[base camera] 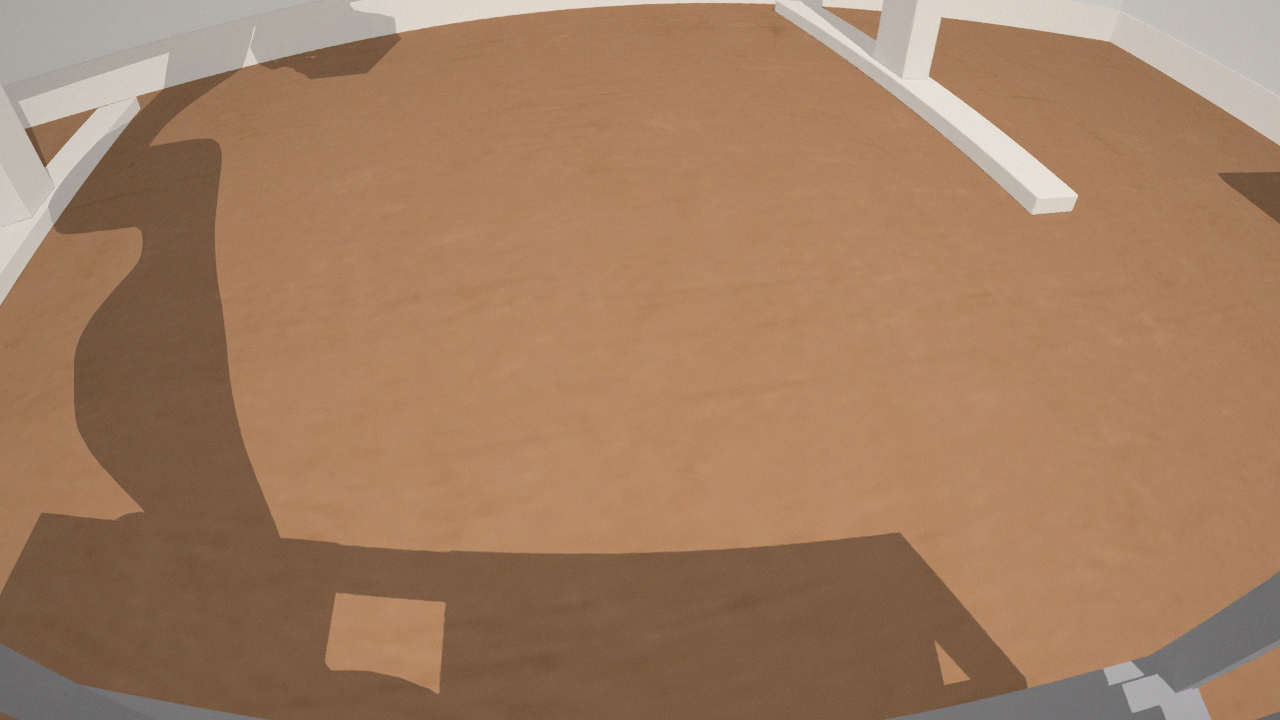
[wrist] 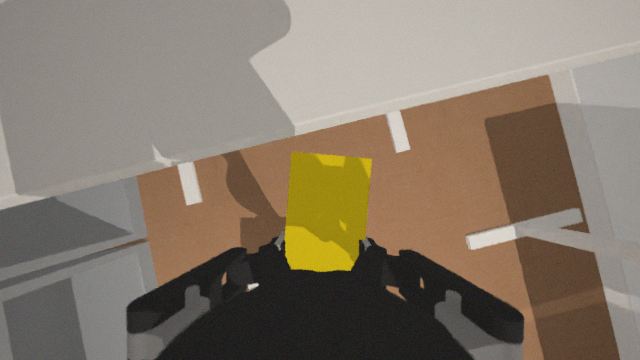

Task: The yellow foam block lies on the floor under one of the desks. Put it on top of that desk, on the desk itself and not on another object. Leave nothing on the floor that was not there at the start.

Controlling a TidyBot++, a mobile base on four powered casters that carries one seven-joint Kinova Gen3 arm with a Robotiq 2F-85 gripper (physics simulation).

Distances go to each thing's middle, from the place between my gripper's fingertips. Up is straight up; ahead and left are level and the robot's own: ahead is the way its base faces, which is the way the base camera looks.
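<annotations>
There's a yellow foam block point(wrist: 327, 206) that's 10 mm above my hand and 30 mm ahead of it.
</annotations>
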